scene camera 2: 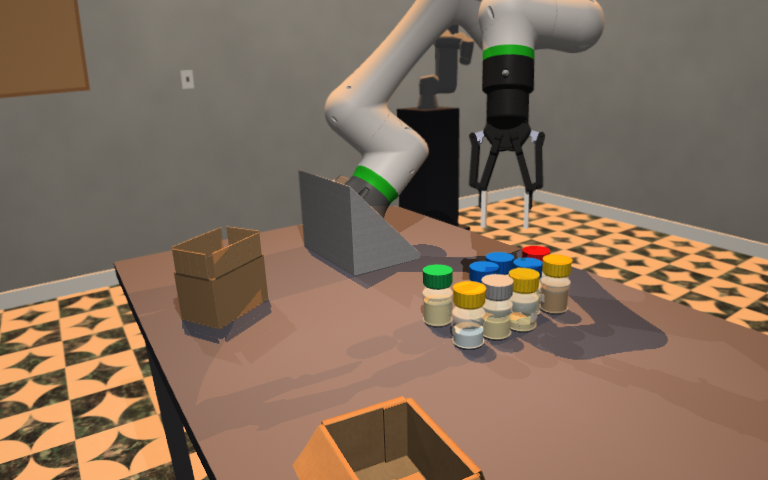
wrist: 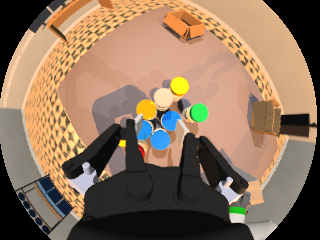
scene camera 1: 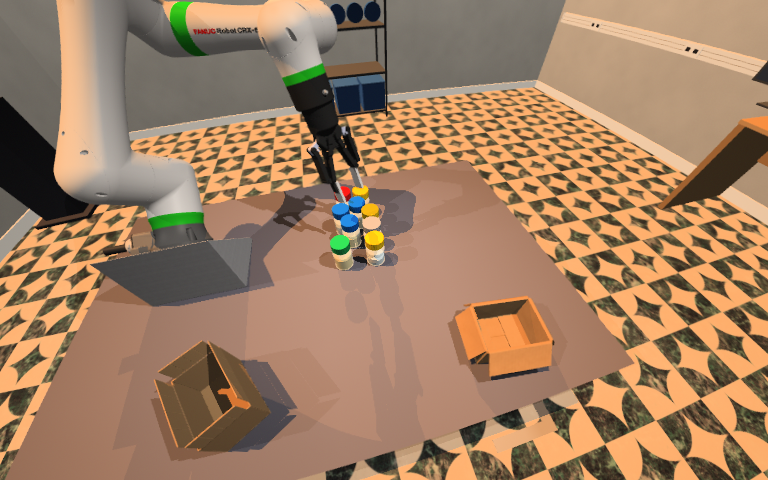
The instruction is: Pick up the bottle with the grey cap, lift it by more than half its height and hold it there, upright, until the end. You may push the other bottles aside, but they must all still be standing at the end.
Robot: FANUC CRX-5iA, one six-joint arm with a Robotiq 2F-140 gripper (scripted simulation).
Scene:
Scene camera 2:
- my gripper: 504, 228
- brown box: 236, 284
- yellow-capped bottle: 468, 316
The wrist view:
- my gripper: 159, 122
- brown box: 263, 113
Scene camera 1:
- my gripper: 351, 194
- brown box: 208, 389

